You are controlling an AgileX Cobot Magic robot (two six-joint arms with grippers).
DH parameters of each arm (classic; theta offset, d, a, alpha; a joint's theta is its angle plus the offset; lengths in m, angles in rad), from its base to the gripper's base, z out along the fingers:
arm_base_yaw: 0 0.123 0 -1.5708
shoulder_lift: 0.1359 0 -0.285 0
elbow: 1.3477 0 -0.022 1.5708
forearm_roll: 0 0.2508 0 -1.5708
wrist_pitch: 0 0 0.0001 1.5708
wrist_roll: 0 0.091 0 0
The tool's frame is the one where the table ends.
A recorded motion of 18 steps. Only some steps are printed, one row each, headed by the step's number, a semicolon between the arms.
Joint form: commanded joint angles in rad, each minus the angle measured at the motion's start. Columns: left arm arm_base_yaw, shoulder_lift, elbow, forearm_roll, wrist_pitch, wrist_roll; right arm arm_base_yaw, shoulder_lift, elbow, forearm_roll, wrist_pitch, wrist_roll.
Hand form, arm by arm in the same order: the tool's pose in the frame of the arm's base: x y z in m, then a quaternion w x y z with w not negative. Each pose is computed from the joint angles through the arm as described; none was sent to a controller.
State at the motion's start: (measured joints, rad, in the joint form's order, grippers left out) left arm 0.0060 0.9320 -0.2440 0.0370 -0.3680 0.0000; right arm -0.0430 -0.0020 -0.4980 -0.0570 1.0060 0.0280
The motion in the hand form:
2: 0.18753 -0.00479 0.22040 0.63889 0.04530 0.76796 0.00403; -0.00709 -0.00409 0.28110 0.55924 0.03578 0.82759 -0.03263
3: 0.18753 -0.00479 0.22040 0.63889 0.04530 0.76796 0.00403; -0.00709 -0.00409 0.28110 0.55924 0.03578 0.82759 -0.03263
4: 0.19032 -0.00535 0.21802 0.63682 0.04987 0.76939 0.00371; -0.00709 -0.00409 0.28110 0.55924 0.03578 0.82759 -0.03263
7: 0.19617 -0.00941 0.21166 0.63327 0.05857 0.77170 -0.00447; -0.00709 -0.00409 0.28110 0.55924 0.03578 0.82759 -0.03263
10: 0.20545 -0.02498 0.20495 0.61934 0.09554 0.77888 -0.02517; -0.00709 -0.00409 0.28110 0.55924 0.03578 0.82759 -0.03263
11: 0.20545 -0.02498 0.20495 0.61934 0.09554 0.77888 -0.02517; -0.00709 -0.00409 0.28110 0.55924 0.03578 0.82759 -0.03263
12: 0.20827 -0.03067 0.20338 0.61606 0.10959 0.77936 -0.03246; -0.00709 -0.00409 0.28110 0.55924 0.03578 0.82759 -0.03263
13: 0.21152 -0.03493 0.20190 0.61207 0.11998 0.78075 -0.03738; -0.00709 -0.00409 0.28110 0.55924 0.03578 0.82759 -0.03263
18: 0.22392 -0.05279 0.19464 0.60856 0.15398 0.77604 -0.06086; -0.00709 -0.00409 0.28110 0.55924 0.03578 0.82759 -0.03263
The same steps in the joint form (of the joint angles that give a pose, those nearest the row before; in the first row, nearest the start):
2: -0.0070 0.1340 -0.0010 0.0601 -0.1830 -0.0081; -0.0060 -0.0300 0.0030 -0.0010 -0.0090 0.0080
3: -0.0070 0.1340 -0.0010 0.0601 -0.1830 -0.0081; -0.0060 -0.0300 0.0030 -0.0010 -0.0090 0.0080
4: -0.0070 0.1570 -0.0030 0.0690 -0.1990 -0.0080; -0.0060 -0.0300 0.0030 -0.0010 -0.0090 0.0080
7: -0.0250 0.2120 -0.0040 0.0720 -0.2440 -0.0080; -0.0060 -0.0300 0.0030 -0.0010 -0.0090 0.0080
10: -0.0960 0.2820 -0.0270 0.0841 -0.2570 -0.0001; -0.0060 -0.0300 0.0030 -0.0010 -0.0090 0.0080
11: -0.0960 0.2820 -0.0270 0.0841 -0.2570 -0.0001; -0.0060 -0.0300 0.0030 -0.0010 -0.0090 0.0080
12: -0.1190 0.3030 -0.0360 0.0941 -0.2620 0.0000; -0.0060 -0.0300 0.0030 -0.0010 -0.0090 0.0080
13: -0.1350 0.3240 -0.0470 0.1020 -0.2630 0.0000; -0.0060 -0.0300 0.0030 -0.0010 -0.0090 0.0080
18: -0.1980 0.4200 -0.0820 0.1210 -0.3210 0.0000; -0.0060 -0.0300 0.0030 -0.0010 -0.0090 0.0080

